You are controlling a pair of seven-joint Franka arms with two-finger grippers.
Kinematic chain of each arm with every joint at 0, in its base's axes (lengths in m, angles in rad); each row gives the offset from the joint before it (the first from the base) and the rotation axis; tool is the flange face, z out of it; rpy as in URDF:
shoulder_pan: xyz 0 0 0.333 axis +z
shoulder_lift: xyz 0 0 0 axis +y
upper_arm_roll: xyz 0 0 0.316 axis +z
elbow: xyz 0.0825 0 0 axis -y
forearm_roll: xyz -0.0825 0 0.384 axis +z
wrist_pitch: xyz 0 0 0 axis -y
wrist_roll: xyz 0.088 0 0 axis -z
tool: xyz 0 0 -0.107 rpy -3.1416 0 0
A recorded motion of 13 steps. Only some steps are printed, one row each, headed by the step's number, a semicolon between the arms.
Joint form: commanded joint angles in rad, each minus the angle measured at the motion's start. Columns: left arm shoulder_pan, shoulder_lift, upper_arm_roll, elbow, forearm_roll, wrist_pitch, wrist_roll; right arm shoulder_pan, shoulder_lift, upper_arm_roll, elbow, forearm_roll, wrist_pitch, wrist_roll.
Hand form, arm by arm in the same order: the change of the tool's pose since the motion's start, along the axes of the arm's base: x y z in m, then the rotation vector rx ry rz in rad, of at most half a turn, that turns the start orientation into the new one. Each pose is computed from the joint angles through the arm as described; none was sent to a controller.
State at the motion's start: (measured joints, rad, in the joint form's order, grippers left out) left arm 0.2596 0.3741 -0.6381 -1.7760 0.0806 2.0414 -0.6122; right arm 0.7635 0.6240 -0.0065 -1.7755 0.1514 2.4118 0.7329
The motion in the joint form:
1: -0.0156 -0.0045 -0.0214 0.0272 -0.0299 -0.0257 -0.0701; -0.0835 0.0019 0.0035 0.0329 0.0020 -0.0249 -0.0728
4: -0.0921 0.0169 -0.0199 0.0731 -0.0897 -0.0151 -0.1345; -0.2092 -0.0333 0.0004 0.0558 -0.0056 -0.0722 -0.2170
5: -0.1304 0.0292 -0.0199 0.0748 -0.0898 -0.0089 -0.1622; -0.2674 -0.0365 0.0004 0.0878 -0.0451 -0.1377 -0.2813
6: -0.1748 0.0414 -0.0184 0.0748 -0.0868 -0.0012 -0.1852; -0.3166 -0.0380 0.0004 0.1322 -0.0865 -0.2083 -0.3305
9: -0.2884 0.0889 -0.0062 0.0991 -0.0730 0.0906 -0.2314; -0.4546 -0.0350 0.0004 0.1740 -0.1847 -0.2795 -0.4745
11: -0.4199 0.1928 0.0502 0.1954 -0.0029 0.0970 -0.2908; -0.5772 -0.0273 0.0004 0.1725 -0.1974 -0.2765 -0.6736
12: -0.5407 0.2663 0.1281 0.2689 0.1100 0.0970 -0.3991; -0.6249 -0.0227 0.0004 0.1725 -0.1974 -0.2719 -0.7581
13: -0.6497 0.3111 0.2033 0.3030 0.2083 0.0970 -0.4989; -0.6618 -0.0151 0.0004 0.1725 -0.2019 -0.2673 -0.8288
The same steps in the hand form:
1: -0.0047 -0.0212 0.0155 -0.0233 0.0143 0.0492; 0.0408 -0.0345 0.0101 0.0125 -0.0072 -0.0071
4: -0.0112 -0.0683 0.0264 -0.0898 0.0257 0.0753; 0.0948 -0.1009 0.0393 0.0223 -0.0320 0.0185
5: -0.0200 -0.0907 0.0211 -0.0917 0.0377 0.0663; 0.1168 -0.1333 0.0494 -0.0109 -0.0229 0.0569
6: -0.0313 -0.1155 0.0150 -0.0904 0.0477 0.0466; 0.1367 -0.1612 0.0636 -0.0448 -0.0154 0.0879
9: -0.0486 -0.1764 0.0059 -0.1334 0.0067 0.0095; 0.1755 -0.2512 0.0740 -0.1224 -0.0105 0.1539
11: -0.0511 -0.2231 -0.0211 -0.1063 0.0003 -0.0187; 0.1951 -0.3335 0.0684 -0.1224 -0.0019 0.2381
12: -0.0531 -0.2536 -0.0488 -0.0180 -0.0473 -0.0021; 0.2004 -0.3658 0.0656 -0.1171 -0.0004 0.2751
13: -0.0648 -0.2786 -0.0757 0.0754 -0.1016 0.0070; 0.2033 -0.3911 0.0607 -0.1159 0.0036 0.3119

